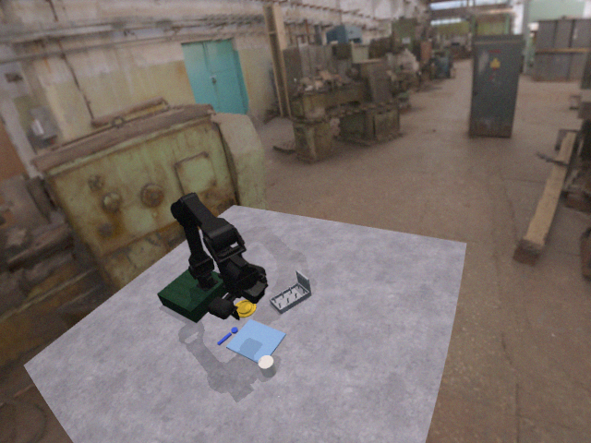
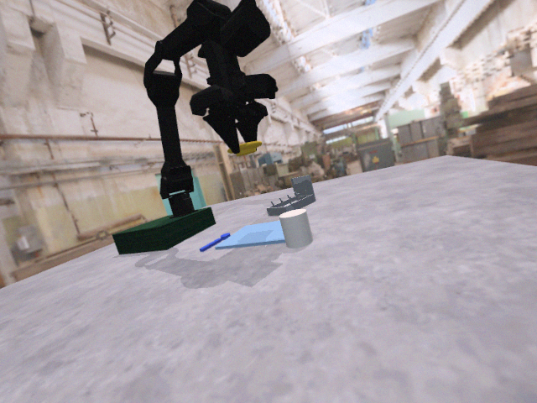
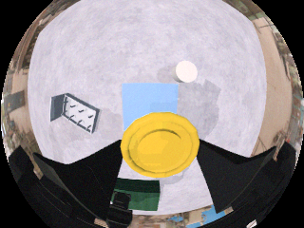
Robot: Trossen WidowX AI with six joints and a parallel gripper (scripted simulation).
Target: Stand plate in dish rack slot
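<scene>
Right now the grey dish rack is 40 mm behind my gripper tip, 220 mm to the left of it and 140 mm below it. From my gripper tip the other things lie so: white cup 90 mm ahead, 50 mm to the right, 140 mm below; plate 10 mm above; light blue mat 20 mm behind, 10 mm to the left, 160 mm below.
</scene>
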